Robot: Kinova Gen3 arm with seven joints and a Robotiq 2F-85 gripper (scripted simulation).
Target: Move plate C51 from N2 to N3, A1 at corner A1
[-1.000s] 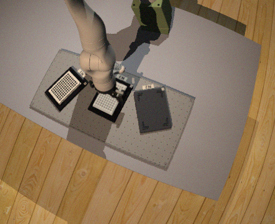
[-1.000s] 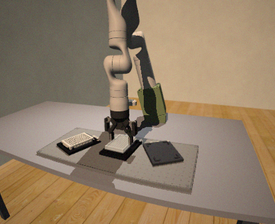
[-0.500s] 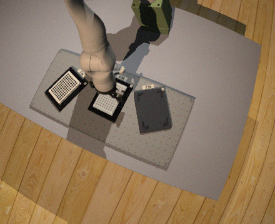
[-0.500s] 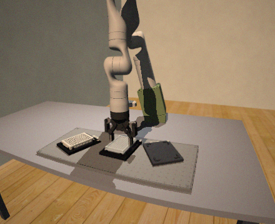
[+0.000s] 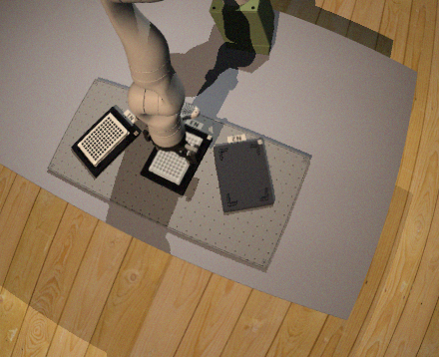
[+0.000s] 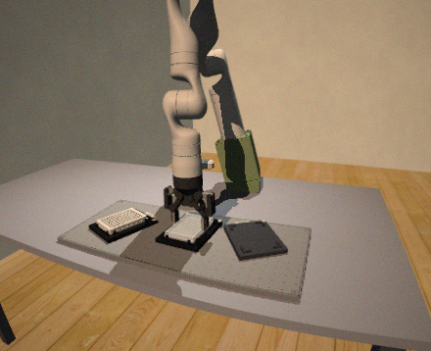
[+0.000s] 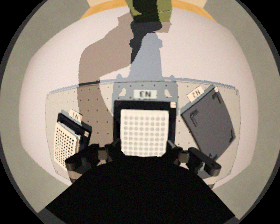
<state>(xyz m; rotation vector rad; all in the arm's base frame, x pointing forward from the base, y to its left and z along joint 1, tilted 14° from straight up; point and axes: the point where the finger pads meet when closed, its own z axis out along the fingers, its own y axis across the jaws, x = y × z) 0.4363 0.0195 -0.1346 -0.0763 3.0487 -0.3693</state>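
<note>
Now: the plate 10 mm below my hand. Also, from my hand: plate nest N2 (170 mm to the left, 30 mm behind, 20 mm below); then landing nest N3 (20 mm below); then A1 corner mark (80 mm behind, 50 mm to the left, 20 mm below).
</note>
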